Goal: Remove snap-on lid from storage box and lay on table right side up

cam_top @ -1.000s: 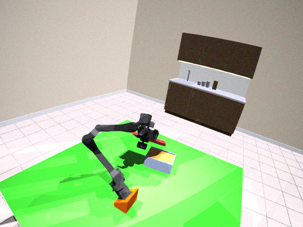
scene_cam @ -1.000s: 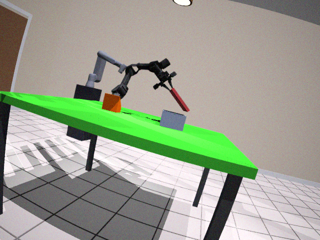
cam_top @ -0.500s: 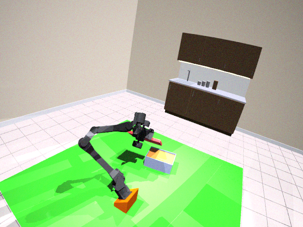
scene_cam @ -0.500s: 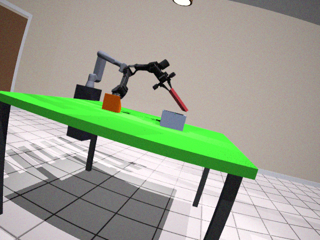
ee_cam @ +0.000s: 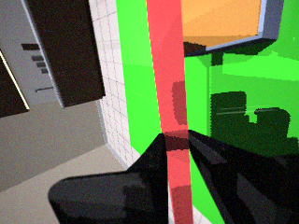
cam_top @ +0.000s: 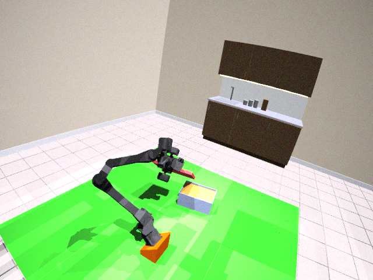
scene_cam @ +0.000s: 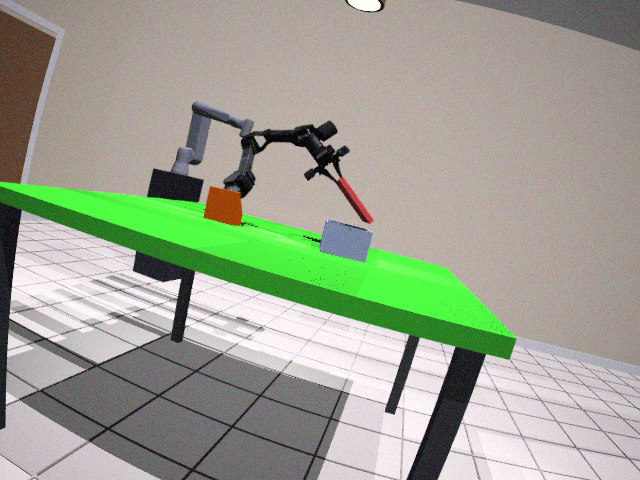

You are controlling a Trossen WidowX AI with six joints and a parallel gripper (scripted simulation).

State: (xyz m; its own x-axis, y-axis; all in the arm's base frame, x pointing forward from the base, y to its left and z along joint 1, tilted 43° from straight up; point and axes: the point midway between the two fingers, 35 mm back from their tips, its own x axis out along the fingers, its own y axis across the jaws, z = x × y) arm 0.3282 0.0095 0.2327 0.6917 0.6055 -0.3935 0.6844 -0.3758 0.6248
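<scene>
My gripper tip is now 60 mm short of the lid, 10 mm to the right of it and 50 mm above it. Round my gripper tip: storage box: 90 mm ahead, 160 mm to the right, 190 mm below.
</scene>
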